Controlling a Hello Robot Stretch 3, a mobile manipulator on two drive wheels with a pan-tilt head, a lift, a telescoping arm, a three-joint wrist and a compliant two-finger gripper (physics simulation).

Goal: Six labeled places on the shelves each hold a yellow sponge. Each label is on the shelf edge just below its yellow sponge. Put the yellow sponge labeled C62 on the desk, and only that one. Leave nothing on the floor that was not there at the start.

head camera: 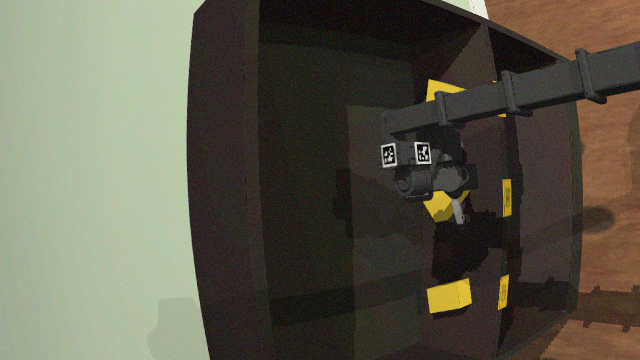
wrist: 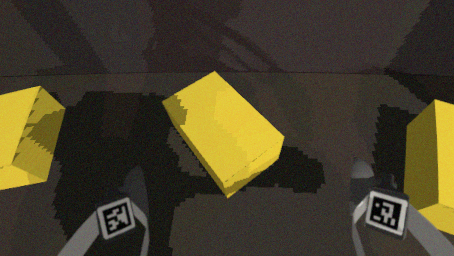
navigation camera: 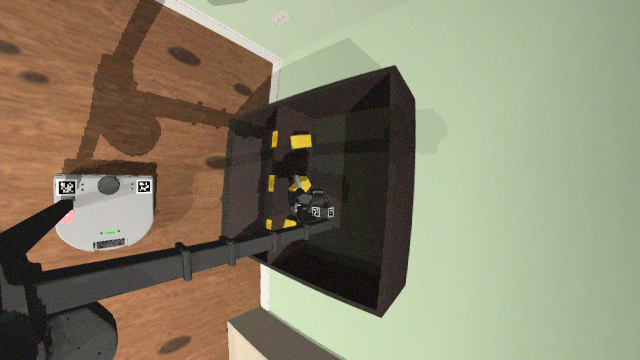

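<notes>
The middle yellow sponge (head camera: 440, 207) (navigation camera: 304, 184) (wrist: 225, 135) lies turned at an angle on a shelf, above the middle label (head camera: 507, 197) (navigation camera: 271, 183). That label looks like C62, but is small and blurred. My gripper (wrist: 245, 182) is open and empty; its fingertips stand wide apart, one to each side of the middle sponge in the wrist view. The sponge lies ahead of them. In the head view the wrist hides part of this sponge and one finger. The desk cannot be identified for certain.
A second sponge (head camera: 447, 296) (navigation camera: 301, 141) (wrist: 15, 135) and a third (head camera: 442, 89) (navigation camera: 290, 223) (wrist: 450, 155) flank it. The right fingertip is close to the third. Dark shelf walls (head camera: 220, 150) (navigation camera: 402, 190) surround the arm. A dark-topped pale furniture piece (navigation camera: 280, 332) stands by the wall.
</notes>
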